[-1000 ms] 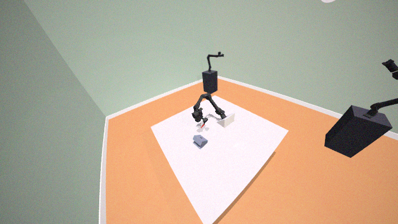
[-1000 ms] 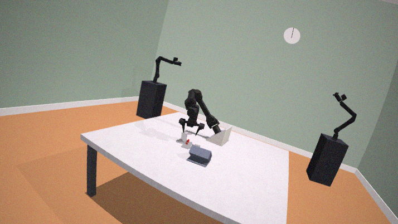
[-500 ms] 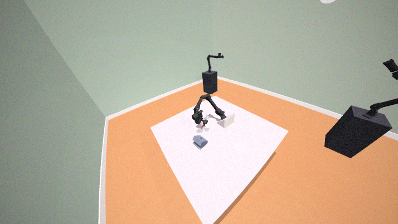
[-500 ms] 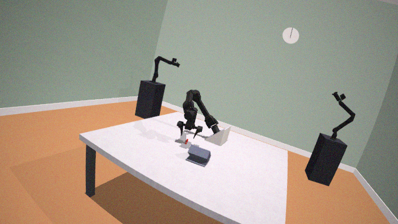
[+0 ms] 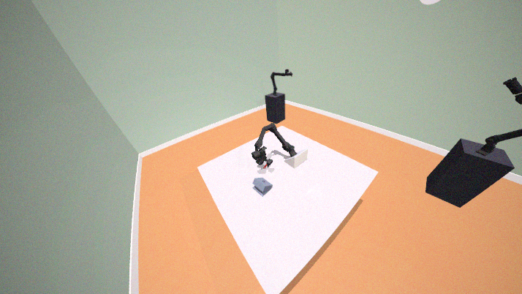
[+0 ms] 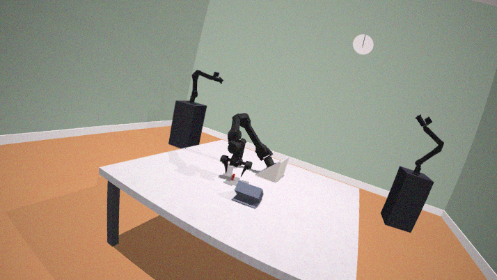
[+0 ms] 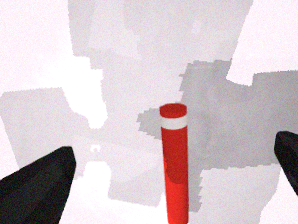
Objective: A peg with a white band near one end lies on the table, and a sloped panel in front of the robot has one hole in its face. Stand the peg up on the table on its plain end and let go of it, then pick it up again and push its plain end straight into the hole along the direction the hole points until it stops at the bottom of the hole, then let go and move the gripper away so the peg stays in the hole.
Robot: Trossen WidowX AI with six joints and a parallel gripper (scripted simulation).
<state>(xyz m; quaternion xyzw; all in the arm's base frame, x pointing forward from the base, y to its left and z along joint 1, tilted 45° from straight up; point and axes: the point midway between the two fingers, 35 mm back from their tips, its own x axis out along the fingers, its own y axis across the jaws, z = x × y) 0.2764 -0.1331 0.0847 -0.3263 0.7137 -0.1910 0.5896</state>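
My gripper tip is now 1 cm past the red peg and 3 cm above it. Also, from my gripper tip: sloped panel: 17 cm ahead, 16 cm to the left, 1 cm above.
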